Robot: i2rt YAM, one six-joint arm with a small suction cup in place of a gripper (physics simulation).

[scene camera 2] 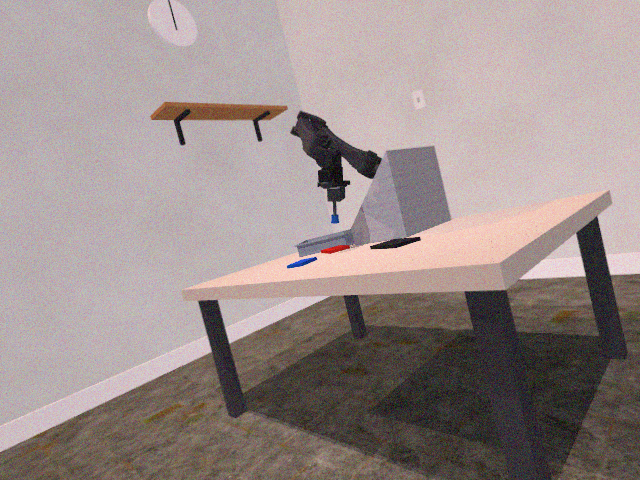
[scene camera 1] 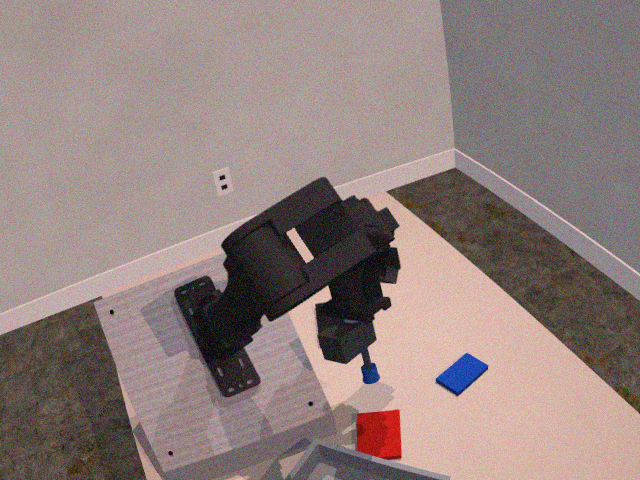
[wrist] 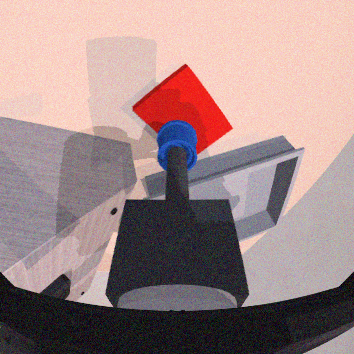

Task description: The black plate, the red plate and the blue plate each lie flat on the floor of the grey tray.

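Pixels of known places: end effector, tool point: (scene camera 2: 335, 222) (scene camera 1: 371, 379) (wrist: 176, 137); arm's base, origin of the base link: (scene camera 2: 392, 180) (scene camera 1: 216, 337).
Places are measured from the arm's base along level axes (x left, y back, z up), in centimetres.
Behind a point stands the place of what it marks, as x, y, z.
The red plate (scene camera 1: 381, 436) @(-20.1, -18.1, -18.9) (scene camera 2: 335, 249) @(-15.4, -22.0, -19.1) (wrist: 195, 105) @(-19.4, -20.0, -18.9) lies flat on the table beside the grey tray (scene camera 1: 382, 461) @(-27.5, -14.2, -15.0) (scene camera 2: 324, 240) @(-27.3, -13.9, -15.9) (wrist: 220, 161) @(-26.8, -13.5, -18.3), outside its wall. The blue plate (scene camera 1: 461, 374) @(-16.2, -38.1, -19.1) (scene camera 2: 301, 262) @(-13.1, -41.6, -19.0) lies flat on the table, farther from the tray. The black plate (scene camera 2: 395, 243) @(15.9, -31.5, -19.0) lies flat on the table in scene camera 2, near the grey block; it does not show in scene camera 1. My suction cup (scene camera 1: 370, 375) (scene camera 2: 334, 219) (wrist: 177, 145) is open, with no plate on it. It hangs well above the table, apart from the red plate. Part of the tray is cut off in scene camera 1.
The arm's base stands on a grey block (scene camera 1: 170, 413) @(-6.2, 13.2, -6.7) (scene camera 2: 418, 191) @(9.2, 0.1, -6.4) (wrist: 60, 175) @(-6.2, -12.8, -12.1), which is beside the tray. The table (scene camera 1: 522, 392) @(-27.6, -45.2, -20.1) (scene camera 2: 361, 281) @(26.6, -62.9, -21.5) has a free edge at the right in scene camera 1. A wooden shelf (scene camera 2: 219, 111) is on the wall.
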